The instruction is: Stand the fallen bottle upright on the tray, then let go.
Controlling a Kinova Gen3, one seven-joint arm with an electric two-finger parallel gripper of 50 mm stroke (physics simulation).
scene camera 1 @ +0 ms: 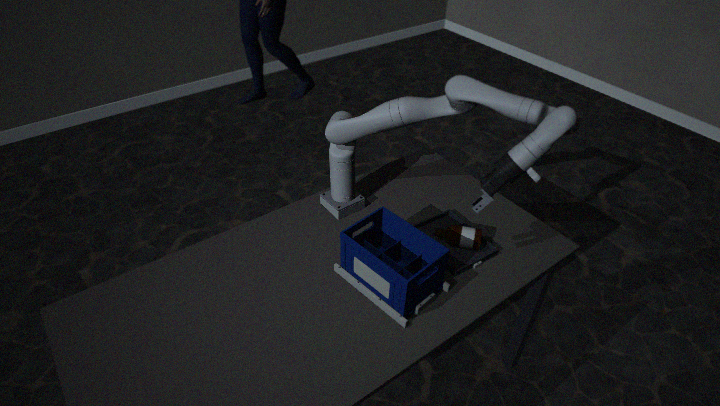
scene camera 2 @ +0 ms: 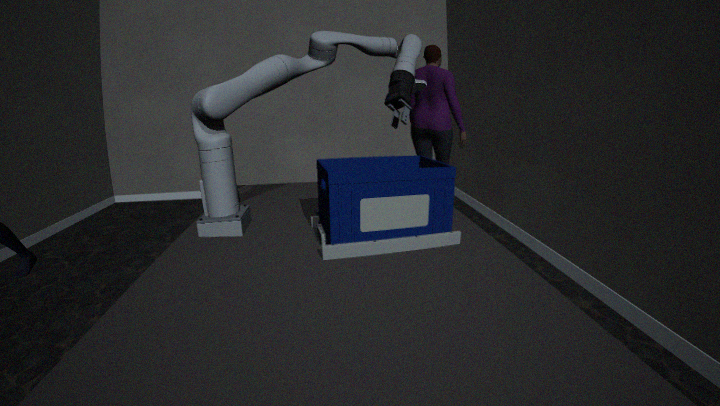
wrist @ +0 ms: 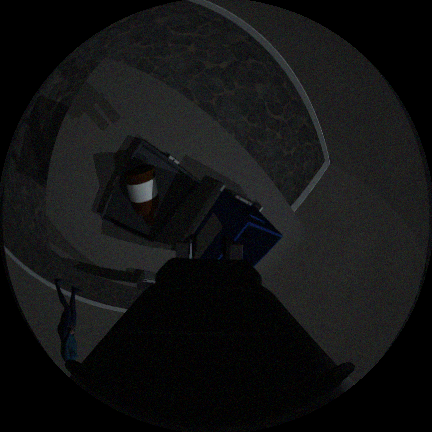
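Seen in the pictures: gripper, fingertip midpoint: [scene camera 1: 474, 208] [scene camera 2: 398, 124] [wrist: 208, 242]; arm's base, origin of the base link: [scene camera 1: 343, 195] [scene camera 2: 223, 212].
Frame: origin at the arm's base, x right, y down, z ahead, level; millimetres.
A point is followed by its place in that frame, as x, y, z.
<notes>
The brown bottle [scene camera 1: 467, 236] @[-251, -25, 418] [wrist: 142, 191] @[-266, -34, 406] with a white label lies on its side on the dark tray [scene camera 1: 489, 253] @[-300, 19, 485] [wrist: 116, 200] @[-302, 39, 305]. In scene camera 1 its neck points left; in the wrist view the neck points down the picture. My gripper [scene camera 1: 481, 202] @[-197, -206, 472] [scene camera 2: 399, 121] @[-197, -206, 472] [wrist: 208, 242] @[-197, -206, 472] is open, with nothing between its fingers. It hangs tilted, well above the table and apart from the bottle. In the wrist view the bottle is up and to the left of the fingers. The crate hides the bottle and tray in scene camera 2.
A blue crate [scene camera 1: 418, 237] @[-46, -107, 415] [scene camera 2: 342, 201] @[161, -72, 330] [wrist: 262, 237] @[106, -81, 515] with compartments stands right beside the tray. A pale strip [scene camera 1: 370, 295] @[141, 22, 452] [scene camera 2: 393, 245] @[146, 27, 433] runs along the crate's foot. The arm's base stands at the table's far edge. A person [scene camera 1: 262, 45] is on the floor behind the table.
</notes>
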